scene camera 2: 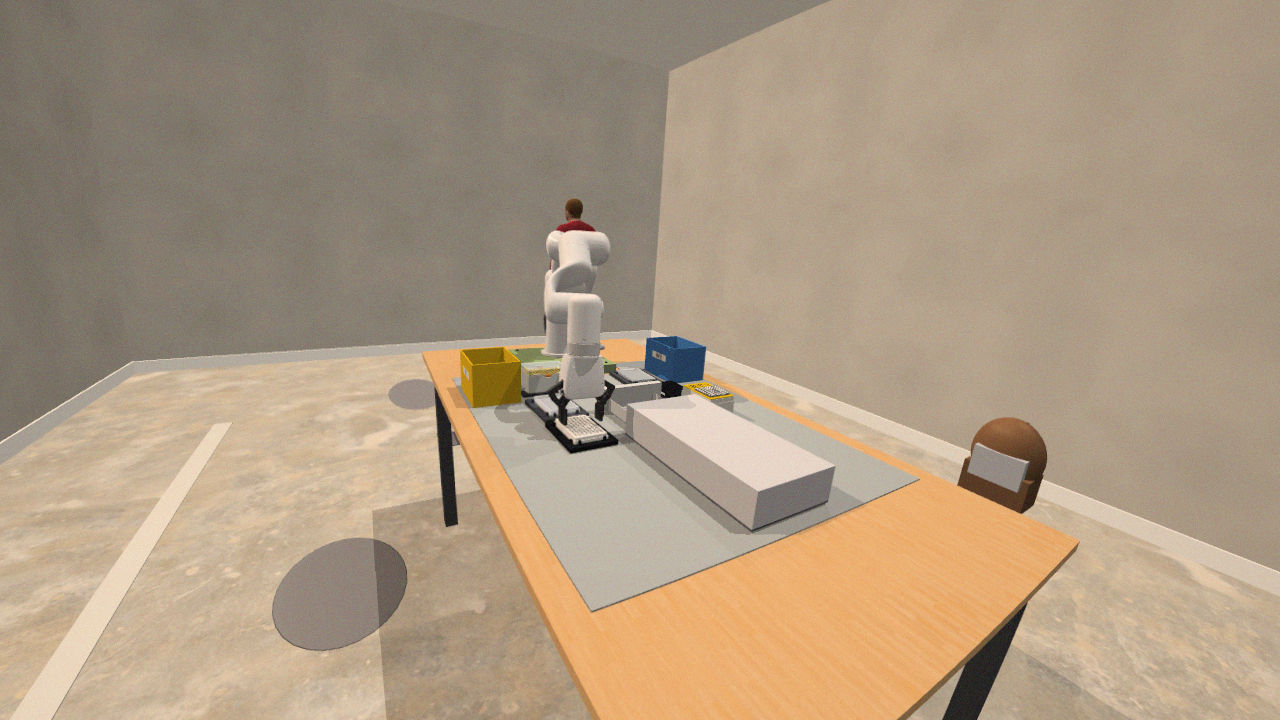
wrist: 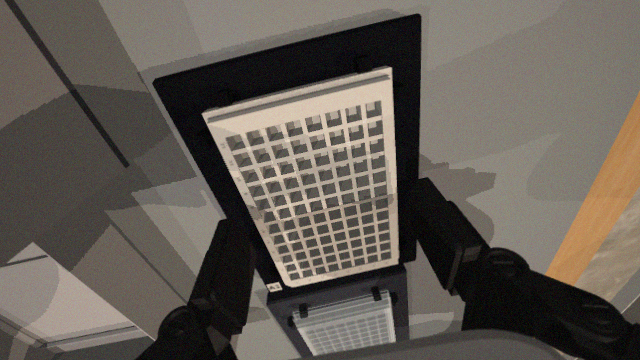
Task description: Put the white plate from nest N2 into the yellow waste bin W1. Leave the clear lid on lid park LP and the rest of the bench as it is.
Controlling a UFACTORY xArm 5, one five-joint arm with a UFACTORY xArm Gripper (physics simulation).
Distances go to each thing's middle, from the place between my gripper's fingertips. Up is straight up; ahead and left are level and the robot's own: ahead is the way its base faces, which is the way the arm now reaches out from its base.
The black nest [scene camera 2: 611,441] is 3 cm below my hand. From my hand the other things lie so: nest N4 [wrist: 281,303]: 18 cm behind, 3 cm below.
